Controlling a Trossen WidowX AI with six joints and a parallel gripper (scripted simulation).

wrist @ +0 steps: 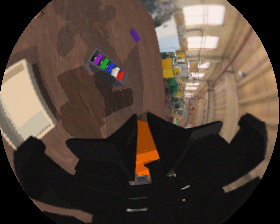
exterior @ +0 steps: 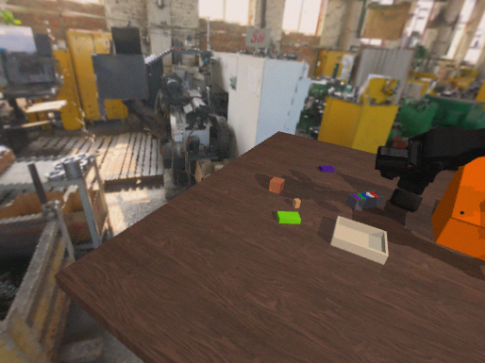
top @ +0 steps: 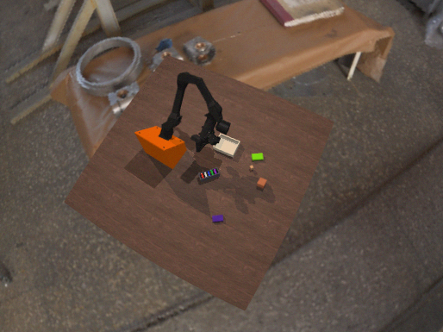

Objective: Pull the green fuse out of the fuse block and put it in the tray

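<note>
Right now the green fuse is 12 cm below my gripper tip, 10 cm ahead of it and 5 cm to the right of it. From my gripper tip the other things lie so: tray (15 cm to the left, 14 cm below, 10 cm ahead).
</note>
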